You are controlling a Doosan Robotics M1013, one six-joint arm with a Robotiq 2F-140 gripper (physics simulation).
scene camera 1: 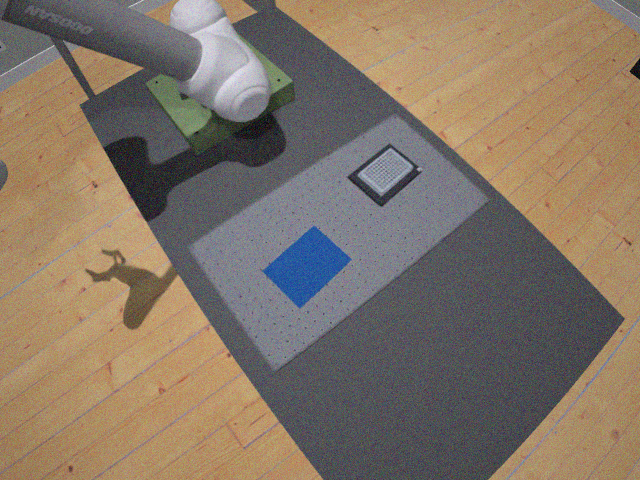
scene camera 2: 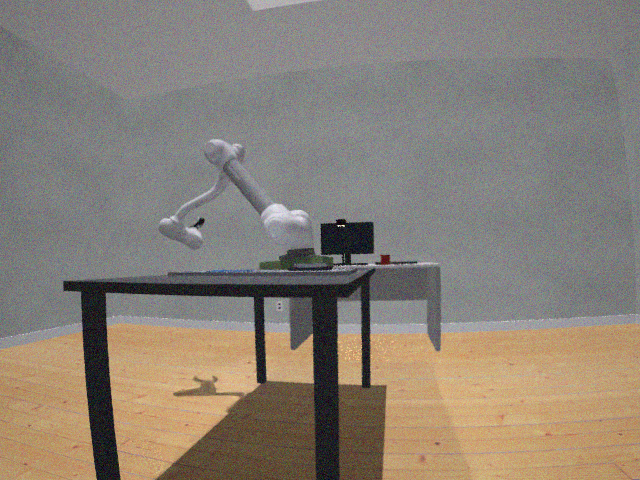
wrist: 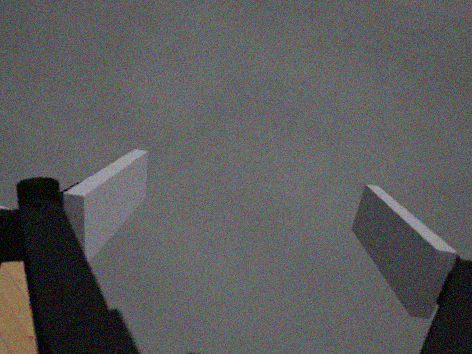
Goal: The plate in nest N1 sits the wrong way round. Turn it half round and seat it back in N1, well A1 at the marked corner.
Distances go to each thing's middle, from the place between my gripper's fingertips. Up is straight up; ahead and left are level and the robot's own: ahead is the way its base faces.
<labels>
Right now my hand is 860 mm short of the blue rectangle (scene camera 1: 302, 270), 830 mm to the right of it and 320 mm above it. From my hand the other things lie so: well plate (scene camera 1: 387, 170) 750 mm ahead, 1130 mm to the left, 300 mm below.
</labels>
